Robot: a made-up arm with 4 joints.
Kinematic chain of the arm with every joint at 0, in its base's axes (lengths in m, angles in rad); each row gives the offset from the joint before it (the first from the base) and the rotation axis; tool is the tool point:
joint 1: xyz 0 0 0.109 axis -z
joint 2: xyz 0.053 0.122 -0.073 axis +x
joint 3: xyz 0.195 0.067 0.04 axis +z
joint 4: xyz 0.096 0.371 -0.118 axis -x
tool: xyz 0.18 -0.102 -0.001
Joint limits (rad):
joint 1: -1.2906..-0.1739
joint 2: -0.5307..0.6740
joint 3: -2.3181..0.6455
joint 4: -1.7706..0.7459
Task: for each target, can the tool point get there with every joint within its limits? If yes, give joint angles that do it. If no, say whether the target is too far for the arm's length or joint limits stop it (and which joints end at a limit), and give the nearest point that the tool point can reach.
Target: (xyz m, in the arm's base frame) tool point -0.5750 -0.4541 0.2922
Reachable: no: joint limits stop it (at a limit: joint 1, joint 2, joint 3, joint 4) | nearest point -0.5698 0.4059 0.2381 | short by 0.862 m
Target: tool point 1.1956 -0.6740 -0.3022
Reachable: no: too far | nearest point 0.5838 -0.1091 -0.0766 | short by 0.863 m
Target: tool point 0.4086 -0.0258 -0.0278
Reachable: yes | joints -0.4158 -0.1076 -2.0437 -0.1755
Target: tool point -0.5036 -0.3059 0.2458
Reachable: no: joint limits stop it (at a limit: joint 1, joint 2, joint 3, joint 4) | nearest point -0.5698 0.4059 0.2381 | short by 0.715 m
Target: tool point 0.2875 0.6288 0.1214
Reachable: yes | joints -0.3707 0.4377 0.1000 0.0374
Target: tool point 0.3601 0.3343 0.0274
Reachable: yes | joints -1.0210 -0.1436 -1.7365 0.3400
